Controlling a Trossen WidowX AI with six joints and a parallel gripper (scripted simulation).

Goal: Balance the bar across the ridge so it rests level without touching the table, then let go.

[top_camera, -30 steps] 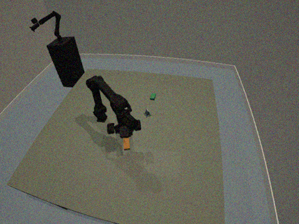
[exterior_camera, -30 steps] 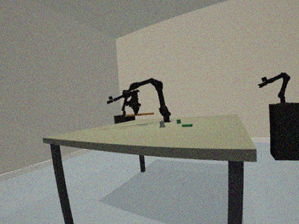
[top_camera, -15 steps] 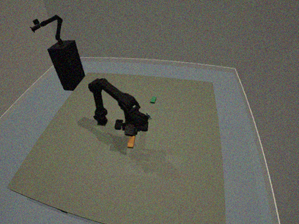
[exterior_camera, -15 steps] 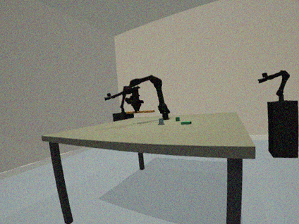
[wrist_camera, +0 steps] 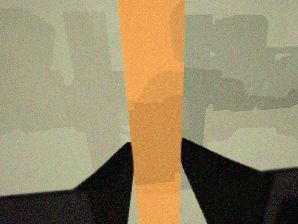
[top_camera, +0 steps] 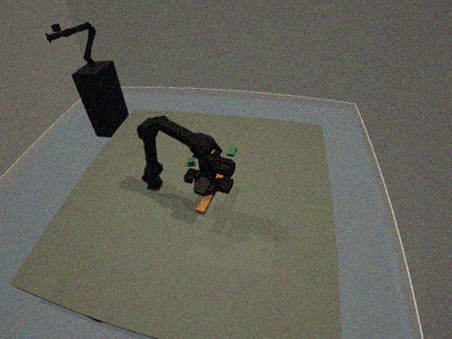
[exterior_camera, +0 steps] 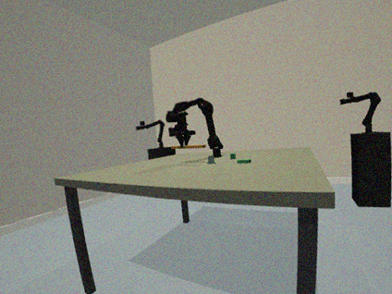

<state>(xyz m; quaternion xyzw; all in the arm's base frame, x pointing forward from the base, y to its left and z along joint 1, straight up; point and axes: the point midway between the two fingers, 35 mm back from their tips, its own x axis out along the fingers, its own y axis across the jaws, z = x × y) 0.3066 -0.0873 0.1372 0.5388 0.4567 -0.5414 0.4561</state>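
My gripper tip is 3 cm to the right of the orange bar.
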